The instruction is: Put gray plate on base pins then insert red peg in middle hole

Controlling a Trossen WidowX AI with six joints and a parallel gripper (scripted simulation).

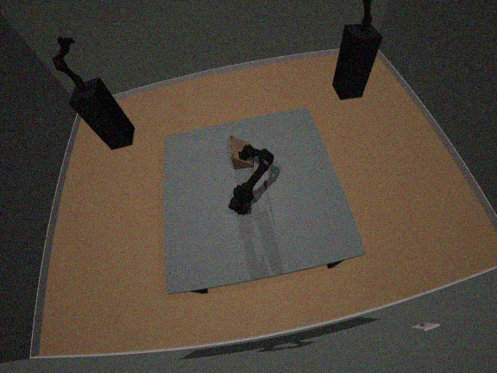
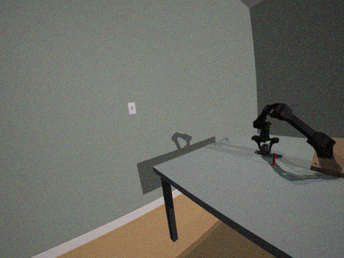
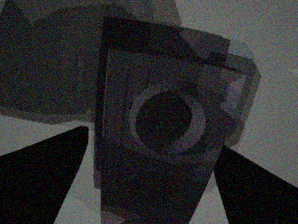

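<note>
Right now the gray plate is 2 cm above my gripper tip. Also, from my gripper tip: red peg (12 cm behind, 19 cm to the left, 2 cm above); dark base (1 cm below).
</note>
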